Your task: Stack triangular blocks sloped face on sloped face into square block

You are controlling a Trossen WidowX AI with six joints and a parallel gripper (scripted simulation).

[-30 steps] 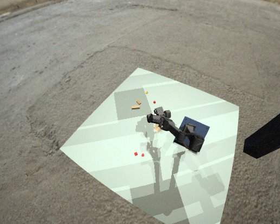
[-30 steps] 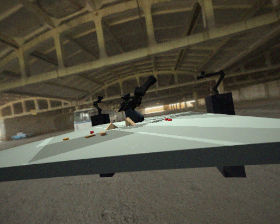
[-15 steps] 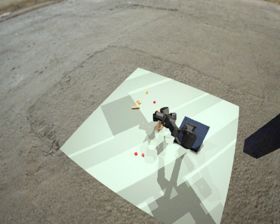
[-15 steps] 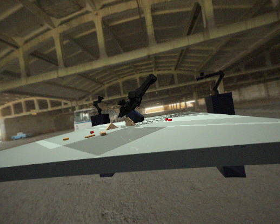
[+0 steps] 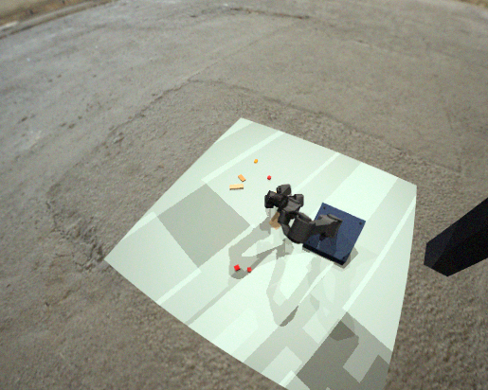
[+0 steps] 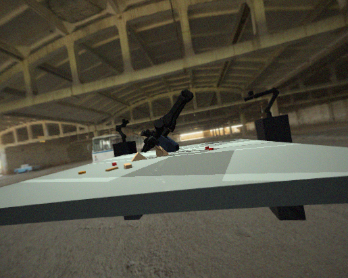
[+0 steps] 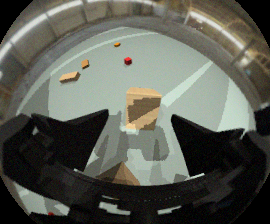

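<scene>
The tan triangular block is 30 mm to the right of my gripper tip, 20 mm below it and 10 mm ahead of it.
</scene>
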